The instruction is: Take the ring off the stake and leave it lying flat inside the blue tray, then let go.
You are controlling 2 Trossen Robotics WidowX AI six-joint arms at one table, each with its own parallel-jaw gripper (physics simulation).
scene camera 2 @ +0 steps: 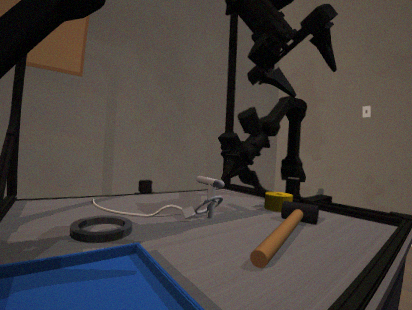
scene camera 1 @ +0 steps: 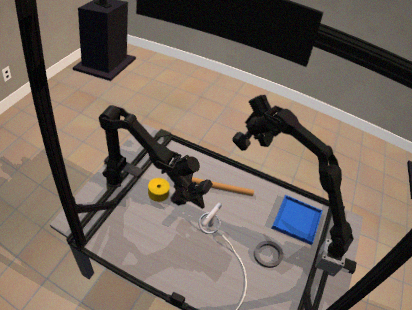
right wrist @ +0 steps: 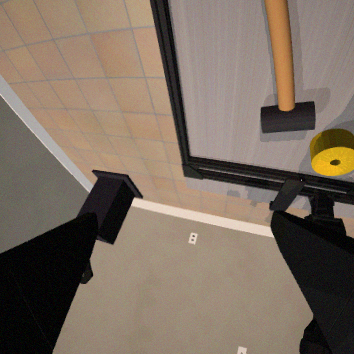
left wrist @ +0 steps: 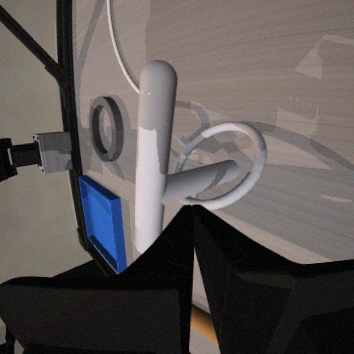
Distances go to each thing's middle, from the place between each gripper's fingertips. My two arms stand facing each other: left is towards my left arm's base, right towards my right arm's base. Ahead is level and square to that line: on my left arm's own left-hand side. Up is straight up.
Labels:
Right now my left hand is 1 cm past the stake (left wrist: 154,188), 4 cm to the left of it and 8 cm above it. The rest, counted from my left hand: wooden-handled hammer (scene camera 2: 293,213) 18 cm ahead, 1 cm to the left, 8 cm below; blue tray (scene camera 2: 129,269) 18 cm ahead, 39 cm to the right, 9 cm below.
The wooden-handled hammer is 29 cm below my right hand, 7 cm behind it and 3 cm to the left of it. Also, from my right hand: stake (29 cm below, 27 cm behind, 1 cm to the right); blue tray (36 cm to the right, 30 cm below, 7 cm behind).

